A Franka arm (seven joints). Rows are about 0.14 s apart.
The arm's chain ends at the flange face. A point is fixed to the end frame.
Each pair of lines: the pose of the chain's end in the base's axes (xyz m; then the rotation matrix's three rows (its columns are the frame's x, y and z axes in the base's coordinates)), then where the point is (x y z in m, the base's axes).
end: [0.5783, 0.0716, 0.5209], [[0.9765, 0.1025, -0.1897], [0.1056, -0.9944, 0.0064], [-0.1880, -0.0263, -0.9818]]
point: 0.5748 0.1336 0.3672
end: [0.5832, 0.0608, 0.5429], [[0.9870, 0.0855, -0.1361], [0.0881, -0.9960, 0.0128], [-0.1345, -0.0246, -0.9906]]
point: 0.5891 0.1233 0.3895
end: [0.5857, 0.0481, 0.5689], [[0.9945, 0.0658, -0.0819], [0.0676, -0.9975, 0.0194], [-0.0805, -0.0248, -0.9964]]
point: 0.6013 0.1111 0.4163
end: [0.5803, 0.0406, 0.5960], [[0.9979, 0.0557, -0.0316], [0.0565, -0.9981, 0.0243], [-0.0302, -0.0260, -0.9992]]
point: 0.6042 0.1040 0.4447
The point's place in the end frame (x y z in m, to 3 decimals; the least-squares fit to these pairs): 0.032 -0.058 0.152
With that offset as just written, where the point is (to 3 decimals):
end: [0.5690, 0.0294, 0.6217], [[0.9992, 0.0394, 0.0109], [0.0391, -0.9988, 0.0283], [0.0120, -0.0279, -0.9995]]
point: 0.600 0.093 0.472
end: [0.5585, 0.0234, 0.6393], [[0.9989, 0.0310, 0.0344], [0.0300, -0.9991, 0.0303], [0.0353, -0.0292, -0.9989]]
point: 0.594 0.087 0.490
